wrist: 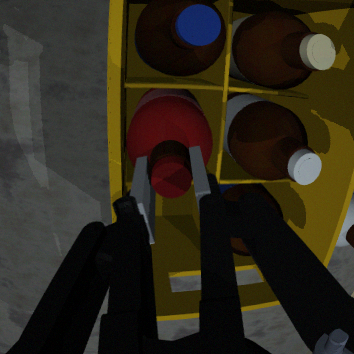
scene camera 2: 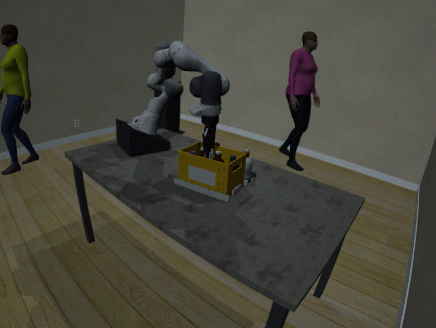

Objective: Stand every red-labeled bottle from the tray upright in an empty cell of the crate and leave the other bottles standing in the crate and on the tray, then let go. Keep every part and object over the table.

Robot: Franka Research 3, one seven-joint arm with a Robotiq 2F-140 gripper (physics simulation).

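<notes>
My gripper (scene camera 2: 208, 153) (wrist: 171, 168) is shut on the neck of a red-labeled bottle (wrist: 170, 120) with a red cap. In the wrist view this bottle is at a cell along the left wall of the yellow crate (scene camera 2: 223, 176) (wrist: 115, 100), between a blue-capped bottle (wrist: 160, 50) and a cell whose yellow floor shows. Whether its base touches the crate floor is hidden. A cream-capped bottle (wrist: 270, 50) and a white-capped bottle (wrist: 265, 140) stand in the neighbouring column. Another brown bottle (wrist: 241, 245) is partly behind the right finger.
The crate stands on the grey table (scene camera 2: 280, 220) (wrist: 65, 125), with pale strips (scene camera 2: 200, 189) along its base. A bottle with a pale label (scene camera 2: 248, 169) stands just behind the crate, and part of a pale object shows at the wrist view's right edge. Two people stand beyond the table.
</notes>
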